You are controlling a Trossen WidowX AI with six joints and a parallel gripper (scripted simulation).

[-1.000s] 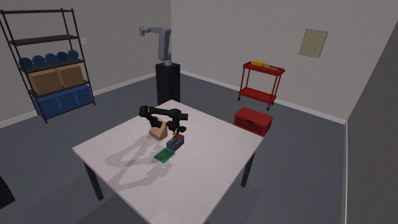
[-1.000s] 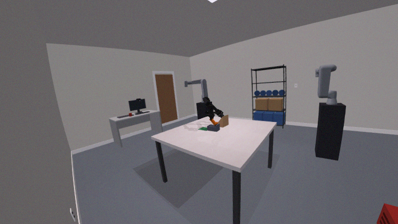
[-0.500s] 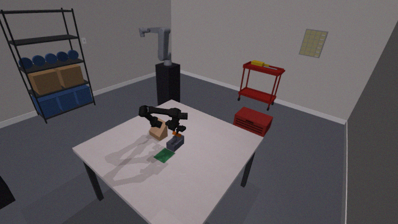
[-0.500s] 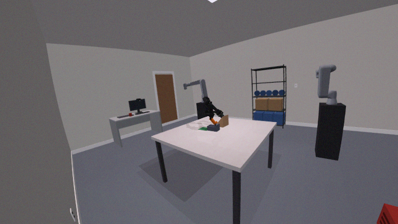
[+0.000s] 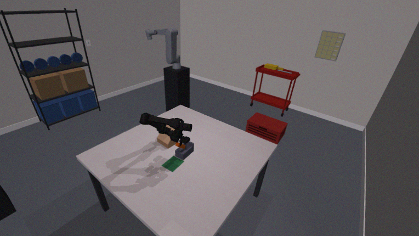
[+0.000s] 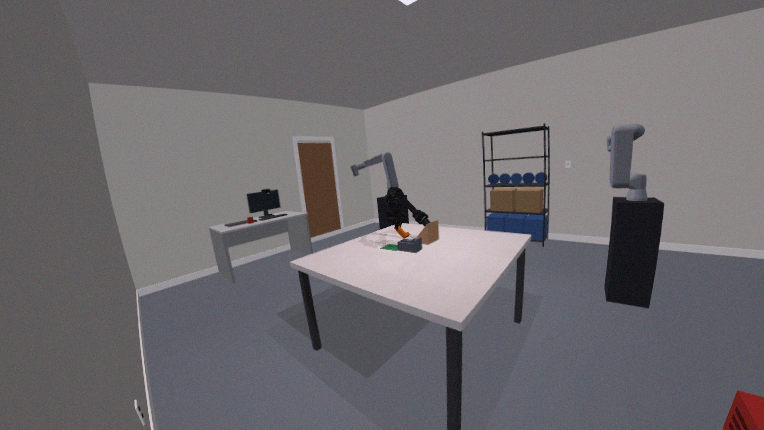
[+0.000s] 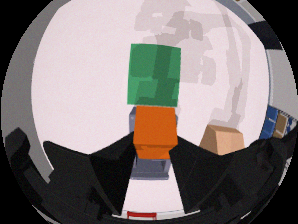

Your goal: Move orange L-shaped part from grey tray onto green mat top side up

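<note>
Right now my gripper tip is 17 cm above the green mat, 7 cm to the left of it and 1 cm past it. Also, from my gripper tip: orange L-shaped part: 3 cm to the left, 3 cm below, 2 cm behind.
</note>
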